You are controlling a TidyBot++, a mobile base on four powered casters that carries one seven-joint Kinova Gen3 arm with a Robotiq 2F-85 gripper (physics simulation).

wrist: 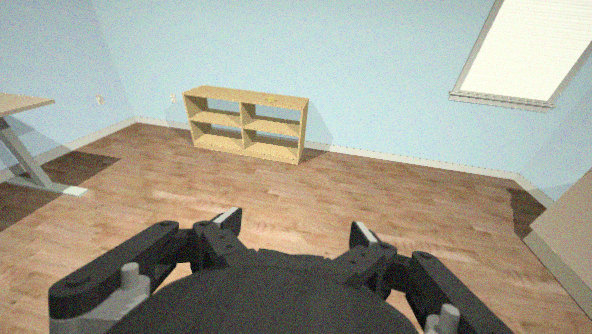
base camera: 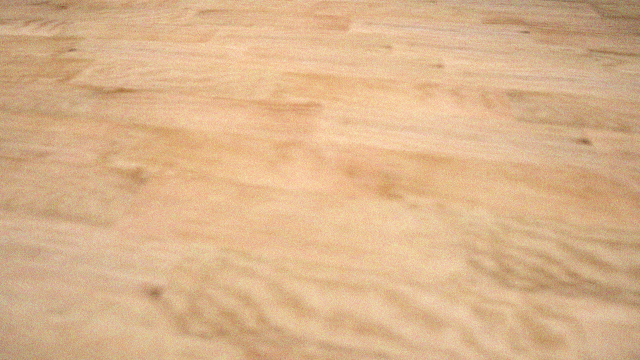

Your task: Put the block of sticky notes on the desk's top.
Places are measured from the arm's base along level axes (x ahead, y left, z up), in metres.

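Pixels of known places: gripper, between the fingertips: (wrist: 295, 226).
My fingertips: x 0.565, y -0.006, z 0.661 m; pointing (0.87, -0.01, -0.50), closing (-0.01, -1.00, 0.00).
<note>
Behind a point stands the place of what it marks.
My gripper (wrist: 295, 226) {z 0.661, x 0.565, y -0.006 m} is open, with nothing between its fingers, and points out over the floor in the wrist view. A small yellow patch (wrist: 271, 100) {z 0.232, x 2.337, y 0.338 m} shows on the top of the low wooden shelf unit (wrist: 220, 93) {z 0.213, x 2.474, y 0.885 m}; it may be the block of sticky notes, but it is too small to tell. Part of a desk (wrist: 22, 103) {z 0.323, x 1.515, y 1.728 m} shows at the left edge of the wrist view, with a light wooden top and a slanted grey leg. The gripper is well apart from both. Neither the desk nor the notes show in the base camera view.
The shelf unit stands by the blue wall (wrist: 360, 60) {z 0.606, x 2.612, y -0.455 m}. A pale cabinet (wrist: 567, 235) {z -0.112, x 1.346, y -1.689 m} is at the right edge, and a window (wrist: 525, 55) {z 0.781, x 2.473, y -1.771 m} is at the upper right. Wooden floor (base camera: 320, 200) {z -0.397, x 0.434, y 0.041 m} (wrist: 280, 190) {z -0.396, x 1.803, y 0.157 m} fills the base camera view and lies between the gripper and the shelf unit.
</note>
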